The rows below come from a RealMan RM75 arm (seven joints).
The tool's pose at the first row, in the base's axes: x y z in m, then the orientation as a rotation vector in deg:
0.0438, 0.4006, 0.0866, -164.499, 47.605, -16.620
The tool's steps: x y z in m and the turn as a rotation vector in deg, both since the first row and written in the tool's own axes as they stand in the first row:
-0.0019, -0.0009, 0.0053, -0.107, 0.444, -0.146
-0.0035, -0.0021, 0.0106, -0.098, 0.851, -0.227
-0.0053, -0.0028, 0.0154, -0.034, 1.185, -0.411
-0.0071, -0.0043, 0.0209, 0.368, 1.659, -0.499
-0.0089, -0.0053, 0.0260, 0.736, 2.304, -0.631
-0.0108, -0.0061, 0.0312, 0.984, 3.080, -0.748
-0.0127, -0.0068, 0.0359, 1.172, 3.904, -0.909
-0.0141, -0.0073, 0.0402, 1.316, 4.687, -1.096
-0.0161, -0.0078, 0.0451, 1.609, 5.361, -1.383
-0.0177, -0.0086, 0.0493, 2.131, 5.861, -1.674
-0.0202, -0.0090, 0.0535, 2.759, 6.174, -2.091
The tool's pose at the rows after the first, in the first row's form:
0.0439, 0.4028, 0.0813, -164.710, 47.516, -17.249
0.0443, 0.4051, 0.0762, -164.777, 47.468, -17.857
0.0443, 0.4070, 0.0714, -164.835, 47.239, -18.387
0.0448, 0.4097, 0.0661, -164.542, 47.041, -19.220
0.0449, 0.4119, 0.0610, -164.308, 46.821, -20.294
0.0449, 0.4140, 0.0558, -164.180, 46.687, -21.519
0.0447, 0.4160, 0.0511, -164.124, 46.519, -22.800
0.0448, 0.4175, 0.0468, -164.111, 46.322, -24.010
0.0445, 0.4194, 0.0419, -163.996, 45.907, -25.115
0.0445, 0.4213, 0.0377, -163.656, 45.373, -26.029
0.0436, 0.4233, 0.0333, -163.266, 44.593, -26.710

